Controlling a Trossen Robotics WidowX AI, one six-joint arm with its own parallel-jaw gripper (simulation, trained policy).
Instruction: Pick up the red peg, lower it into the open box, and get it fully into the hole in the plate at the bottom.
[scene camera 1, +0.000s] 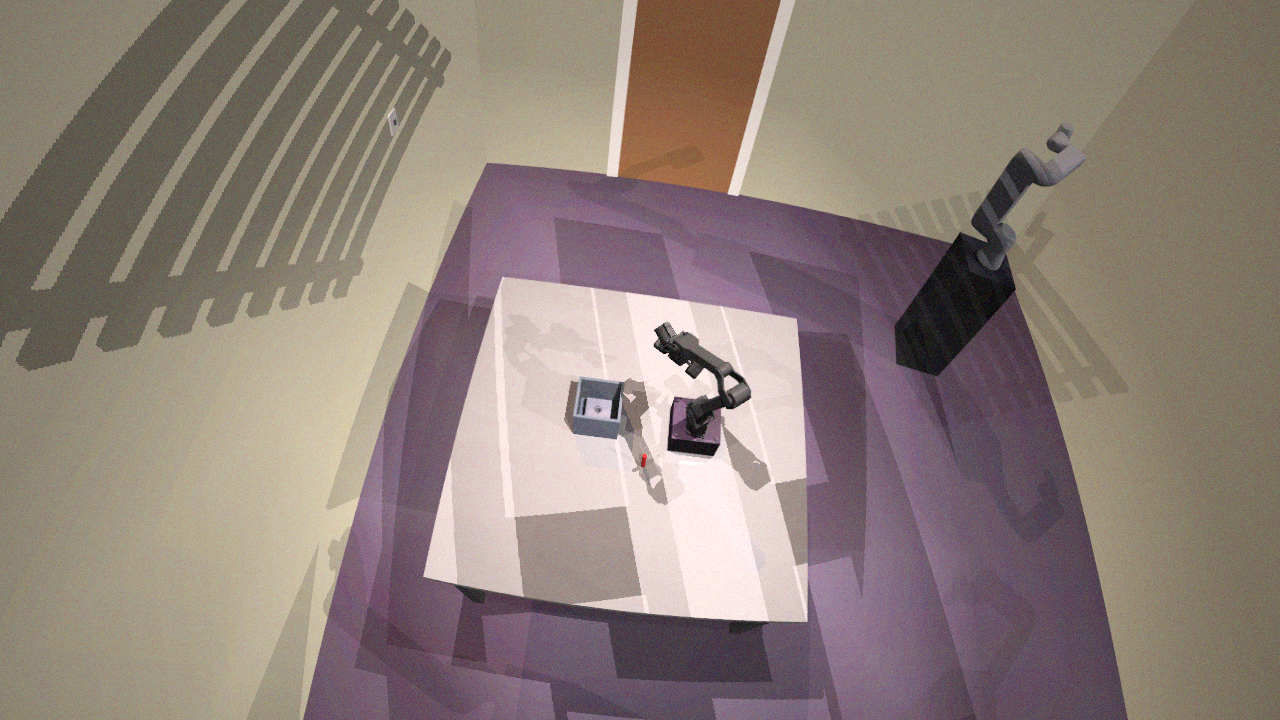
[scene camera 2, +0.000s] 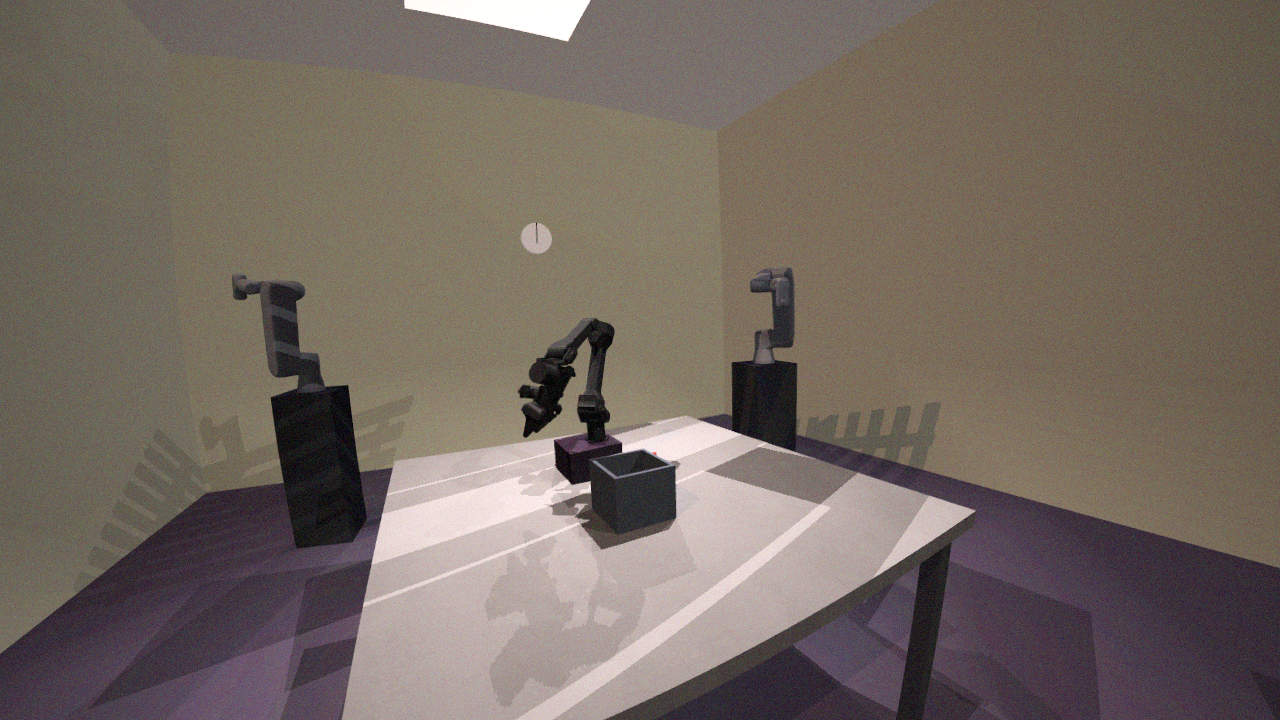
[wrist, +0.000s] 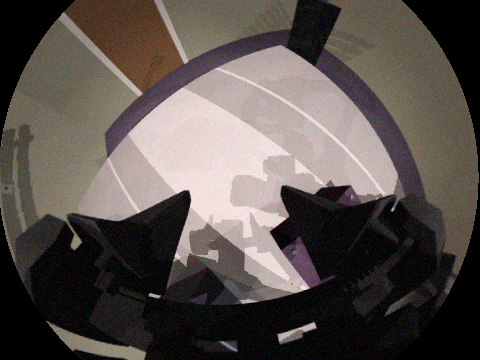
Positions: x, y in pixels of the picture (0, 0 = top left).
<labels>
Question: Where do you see my gripper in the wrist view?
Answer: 236, 193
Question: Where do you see a grey box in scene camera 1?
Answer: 587, 387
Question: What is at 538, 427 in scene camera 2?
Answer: My gripper.
</labels>
